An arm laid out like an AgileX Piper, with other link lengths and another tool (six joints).
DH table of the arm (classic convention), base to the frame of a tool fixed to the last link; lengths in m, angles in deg. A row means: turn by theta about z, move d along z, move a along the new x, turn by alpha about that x. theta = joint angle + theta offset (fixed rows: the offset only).
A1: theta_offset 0; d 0.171; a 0; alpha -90
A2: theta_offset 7.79; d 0; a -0.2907; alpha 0
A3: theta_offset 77.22; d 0; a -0.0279; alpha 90
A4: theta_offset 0; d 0.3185; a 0; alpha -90
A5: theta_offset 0; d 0; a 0; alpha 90
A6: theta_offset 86.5; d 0.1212; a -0.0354; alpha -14
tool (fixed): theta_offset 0; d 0.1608; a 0; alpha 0
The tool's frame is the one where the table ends.
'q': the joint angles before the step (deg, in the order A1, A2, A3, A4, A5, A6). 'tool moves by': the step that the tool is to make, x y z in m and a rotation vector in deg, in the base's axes. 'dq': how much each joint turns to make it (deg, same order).
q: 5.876 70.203 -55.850 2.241 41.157 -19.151
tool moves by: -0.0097 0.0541 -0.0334 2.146 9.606 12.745
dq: -0.010 6.496 -5.228 12.269 9.979 -16.346
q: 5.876 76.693 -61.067 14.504 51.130 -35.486
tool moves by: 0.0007 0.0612 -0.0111 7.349 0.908 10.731
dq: 0.249 4.741 -0.874 14.814 0.980 -15.801
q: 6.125 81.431 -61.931 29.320 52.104 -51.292
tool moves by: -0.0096 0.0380 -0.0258 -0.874 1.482 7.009
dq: 3.944 3.629 0.001 1.180 -0.393 -4.330
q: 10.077 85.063 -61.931 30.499 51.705 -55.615
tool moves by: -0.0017 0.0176 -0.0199 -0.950 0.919 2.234
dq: 2.508 2.718 -0.011 -0.308 -1.655 -0.488
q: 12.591 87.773 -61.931 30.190 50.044 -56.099
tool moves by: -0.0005 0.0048 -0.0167 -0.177 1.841 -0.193
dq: 0.738 2.104 -0.007 0.116 -0.618 0.703
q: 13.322 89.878 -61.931 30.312 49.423 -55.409
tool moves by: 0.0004 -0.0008 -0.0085 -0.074 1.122 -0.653
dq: 0.006 1.014 -0.006 -0.003 -0.181 0.671
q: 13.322 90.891 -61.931 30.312 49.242 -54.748
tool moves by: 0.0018 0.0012 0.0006 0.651 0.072 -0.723
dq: 0.006 0.131 -0.006 0.682 -0.380 0.319
